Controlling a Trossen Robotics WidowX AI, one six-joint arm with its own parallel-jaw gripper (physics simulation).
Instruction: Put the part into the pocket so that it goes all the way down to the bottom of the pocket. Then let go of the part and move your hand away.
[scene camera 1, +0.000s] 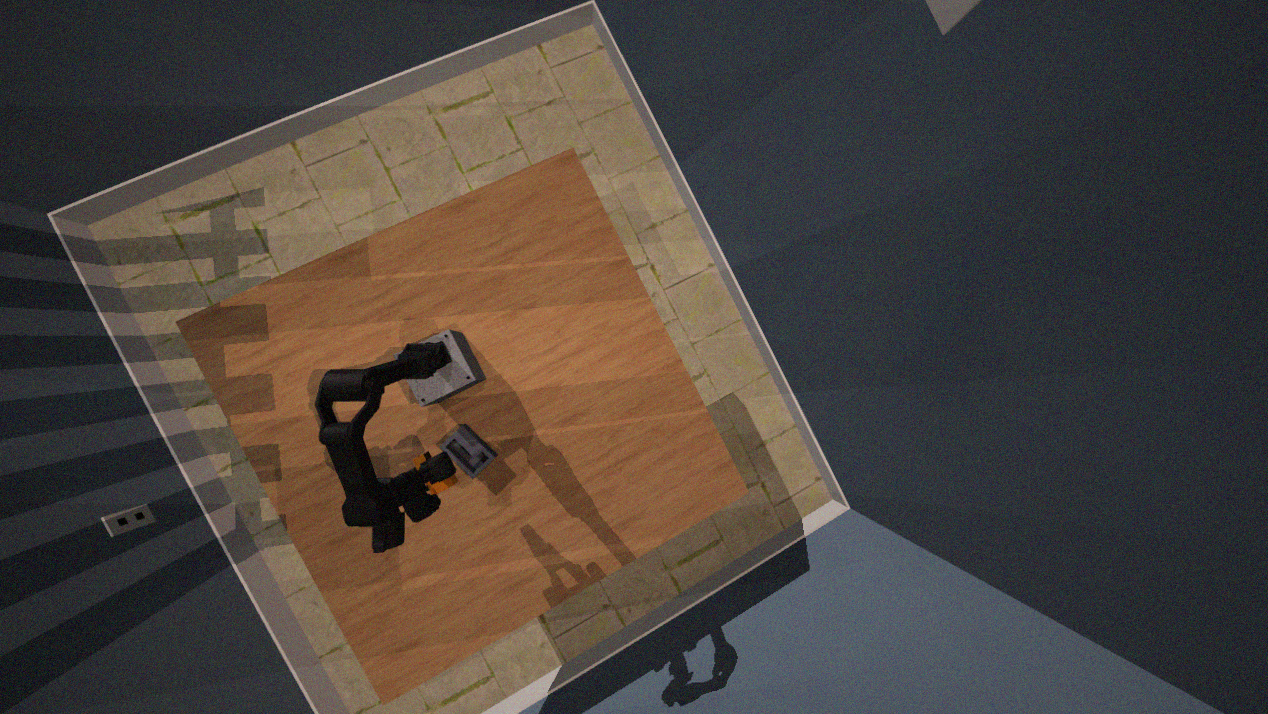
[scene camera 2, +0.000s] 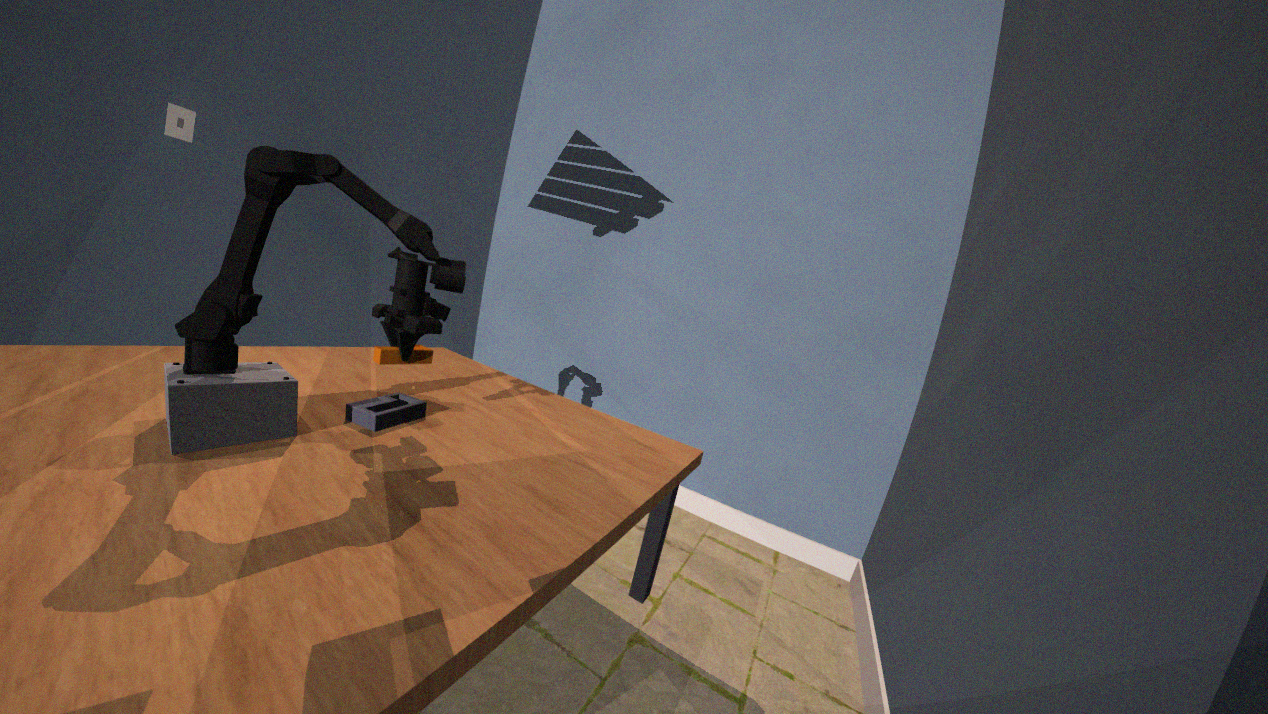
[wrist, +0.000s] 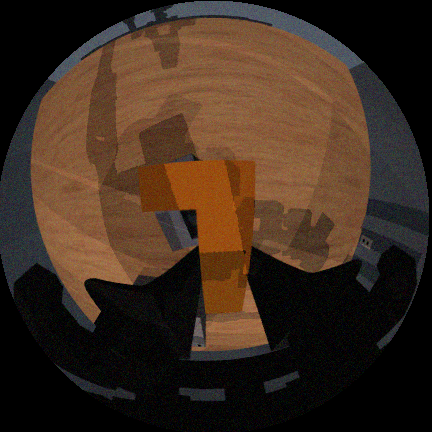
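Where they show: gripper, fingertip midpoint: (scene camera 1: 430, 470) (scene camera 2: 400, 359) (wrist: 221, 249); arm's base at its link origin: (scene camera 1: 436, 355) (scene camera 2: 209, 369).
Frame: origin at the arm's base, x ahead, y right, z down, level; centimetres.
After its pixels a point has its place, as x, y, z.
Observation:
An orange L-shaped part (scene camera 1: 441, 486) @[33.2, 10.1, -6.9] (scene camera 2: 385, 356) @[24.6, 13.7, -5.7] (wrist: 215, 215) @[31.8, 11.3, -6.9] is held between the two black fingers of my gripper (scene camera 2: 406, 354) @[28.4, 12.0, -4.7] (wrist: 221, 249) @[28.4, 12.0, -4.7], which is shut on its long leg. In the wrist view the short leg points left at the far end. The dark grey block with the pocket (scene camera 1: 450, 434) @[22.2, 8.5, 6.8] (scene camera 2: 365, 413) @[22.8, 10.3, 7.2] (wrist: 172, 232) @[24.5, 5.0, 6.9] sits on the table. In scene camera 1 the part is left and below the block, beside it. In the wrist view the part covers much of the block, and the pocket is mostly hidden. In scene camera 1 the arm hides the fingertips.
The arm's grey base box (scene camera 1: 454, 384) @[9.4, -1.1, 0.2] (scene camera 2: 235, 412) @[2.7, 10.0, 4.6] stands on the wooden table (scene camera 1: 567, 292) @[-4.3, -41.2, 10.5] (scene camera 2: 532, 496) @[35.6, 48.8, 10.5] (wrist: 280, 100) @[50.6, 24.6, 10.5], near the block. Shadows of the arm fall across the table. A table edge runs behind the held part in scene camera 2.

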